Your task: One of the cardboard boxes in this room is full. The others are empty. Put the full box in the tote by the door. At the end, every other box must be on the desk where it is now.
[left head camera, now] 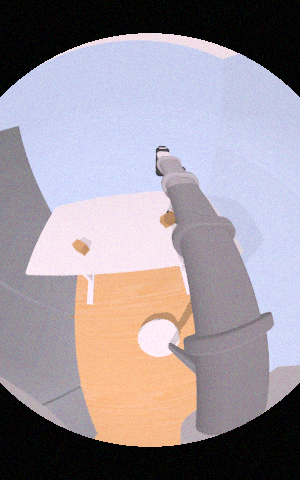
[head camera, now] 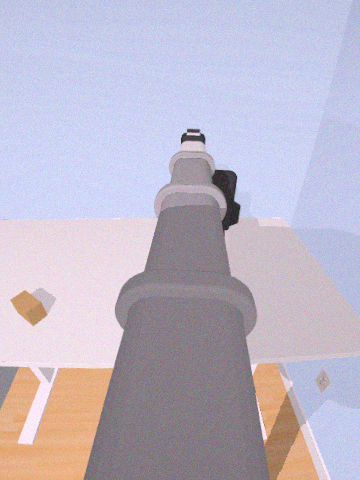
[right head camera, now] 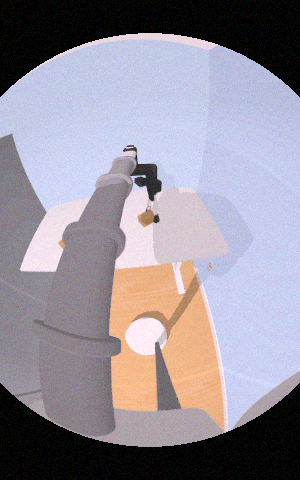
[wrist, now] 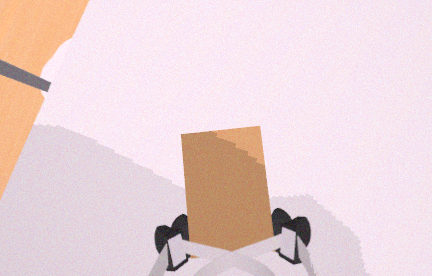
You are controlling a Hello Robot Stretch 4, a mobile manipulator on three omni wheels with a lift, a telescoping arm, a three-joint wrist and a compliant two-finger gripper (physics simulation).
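Where they show: gripper, fingertip midpoint: [left head camera: 172,219] [right head camera: 151,217] [wrist: 231,228]; robot's base, origin of the base link: [left head camera: 157,336] [right head camera: 146,335].
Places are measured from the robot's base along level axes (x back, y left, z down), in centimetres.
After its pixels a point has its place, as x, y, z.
Note:
A cardboard box [left head camera: 168,219] @[-63.5, -4.9, -104.1] [right head camera: 146,218] @[-63.5, -5.6, -104.0] [wrist: 227,190] @[-66.7, -5.5, -104.3] is between the fingertips of my gripper [right head camera: 149,216] @[-68.7, -8.7, -99.5] [wrist: 231,228] @[-68.7, -8.7, -99.5], one black pad against each side. The gripper is shut on this box and points down over the right part of the white desk [head camera: 75,260] @[-79.5, 44.9, -92.3] [left head camera: 115,250] @[-51.9, 25.8, -92.2] [right head camera: 40,255] @[-46.2, 73.0, -92.3] [wrist: 325,90] @[-72.1, 9.0, -92.3]. How high the box is above the desk top is hard to tell. A second cardboard box [head camera: 29,307] @[-50.7, 45.4, -98.3] [left head camera: 81,246] @[-50.8, 45.1, -98.2] [right head camera: 61,244] @[-51.3, 48.7, -98.2] sits on the desk's left part, apart from the gripper; the arm partly hides it in the right head view. The tote and the door do not show.
My arm [head camera: 185,350] @[-16.1, -0.1, -142.1] [left head camera: 225,280] @[-13.0, 0.8, -142.1] [right head camera: 80,290] @[-12.7, -1.4, -142.1] reaches out over the desk and hides part of it. A round white disc [left head camera: 158,338] @[0.7, 0.3, -18.7] [right head camera: 145,336] @[0.3, 0.1, -18.7] is low in front of the desk. A blue wall [head camera: 100,100] @[-119.1, 39.2, -146.0] stands behind the desk, and another wall is on the right.

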